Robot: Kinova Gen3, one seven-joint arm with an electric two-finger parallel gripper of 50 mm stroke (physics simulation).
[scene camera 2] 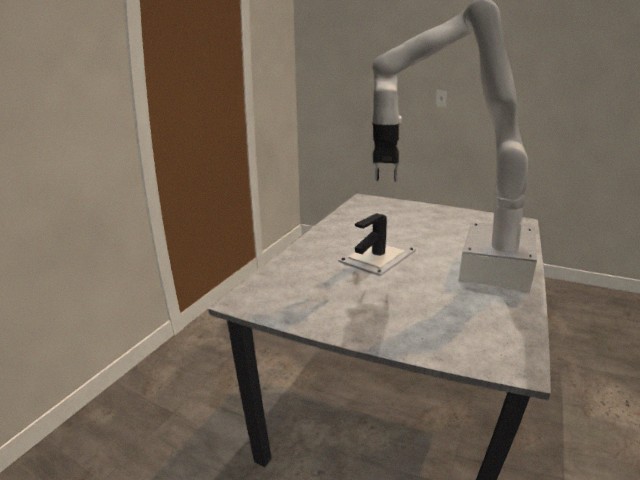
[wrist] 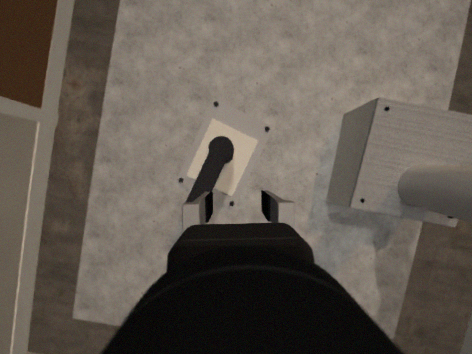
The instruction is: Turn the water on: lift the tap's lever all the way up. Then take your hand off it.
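Pixels of known places: gripper, fingertip midpoint: (scene camera 2: 386,180) (wrist: 237,201); arm's base, link origin: (scene camera 2: 505,245) (wrist: 419,185).
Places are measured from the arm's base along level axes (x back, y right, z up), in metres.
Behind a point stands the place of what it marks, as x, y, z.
Note:
The black tap (scene camera 2: 379,240) @(-0.419, -0.042, -0.042) stands upright on a cream and grey base plate (scene camera 2: 371,267) @(-0.414, -0.125, -0.104) (wrist: 248,150). Its lever (scene camera 2: 368,221) @(-0.438, -0.101, 0.044) (wrist: 209,171) @(-0.438, -0.065, 0.044) sits on top of the body, above the spout (scene camera 2: 366,242) @(-0.441, -0.107, -0.027), with a wide gap between them; its free end points left in the scene view and slopes slightly down. In the wrist view the lever hides the spout, and its free end is partly behind the left finger. My gripper (scene camera 2: 386,173) @(-0.388, -0.083, 0.182) (wrist: 237,201) @(-0.388, -0.083, 0.182) is open and empty, points down, and is high above the tap, touching nothing.
The tap is on a grey stone-look table (scene camera 2: 429,330) @(-0.150, -0.383, -0.112) (wrist: 165,75) @(-0.619, 0.147, -0.112). The arm's box-shaped mount (scene camera 2: 496,268) @(-0.014, -0.075, -0.049) (wrist: 370,150) @(-0.123, 0.049, -0.003) stands on the table to the right of the tap. A brown door (scene camera 2: 201,129) and walls are behind and to the left.

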